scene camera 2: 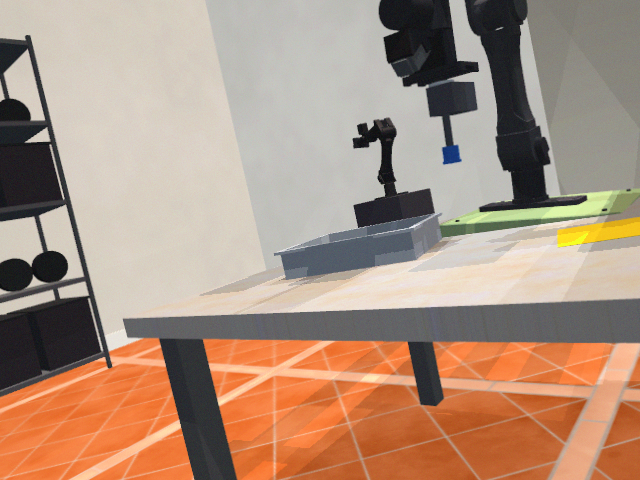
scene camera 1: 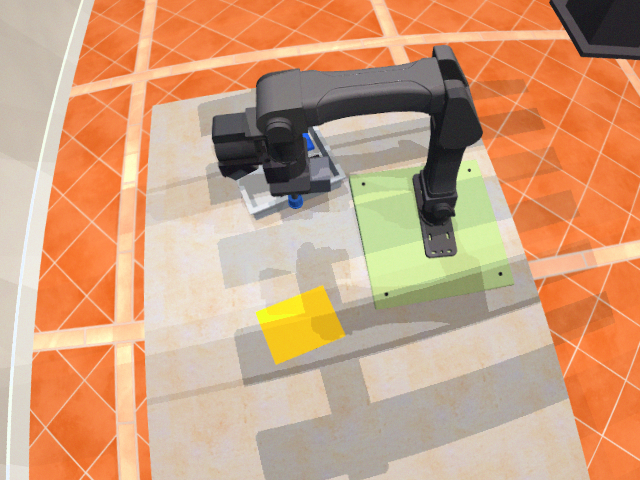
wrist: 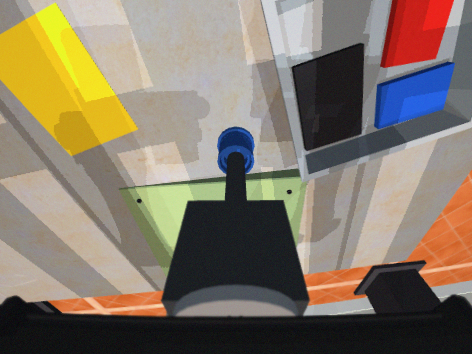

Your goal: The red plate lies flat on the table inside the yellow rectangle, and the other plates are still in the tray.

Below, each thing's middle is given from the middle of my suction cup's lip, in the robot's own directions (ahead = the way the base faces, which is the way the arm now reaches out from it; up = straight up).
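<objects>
Positions counted from my suction cup: grey tray (scene camera 2: 404, 240), 12 cm below, 4 cm ahead of it, 18 cm to the right of it; black plate (wrist: 329, 89), 13 cm below, 14 cm to the right of it, 1 cm behind it; red plate (wrist: 409, 38), 13 cm below, 9 cm ahead of it, 22 cm to the right of it; yellow rectangle (scene camera 1: 305, 322), 14 cm below, 21 cm to the left of it, 1 cm ahead of it.
</objects>
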